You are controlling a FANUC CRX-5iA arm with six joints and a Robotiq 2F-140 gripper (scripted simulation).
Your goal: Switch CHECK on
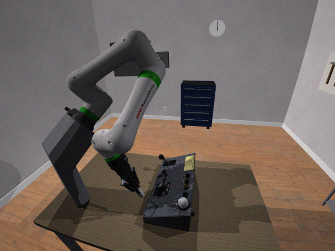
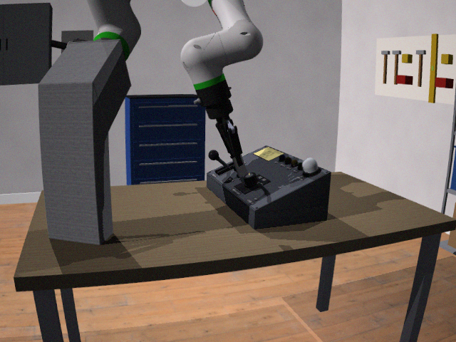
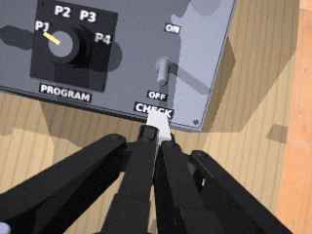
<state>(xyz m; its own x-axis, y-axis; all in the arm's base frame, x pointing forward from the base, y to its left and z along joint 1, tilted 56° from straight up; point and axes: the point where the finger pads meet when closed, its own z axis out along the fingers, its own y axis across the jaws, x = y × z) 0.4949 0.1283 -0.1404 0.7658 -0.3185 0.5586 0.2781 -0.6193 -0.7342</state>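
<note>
My hand is 80 mm short of the check toggle, 20 mm to the right of it and 80 mm above it. Round my hand: ball-topped lever 40 mm behind, 360 mm to the left, 60 mm below; then program knob 50 mm ahead, 150 mm to the left, 80 mm below.
</note>
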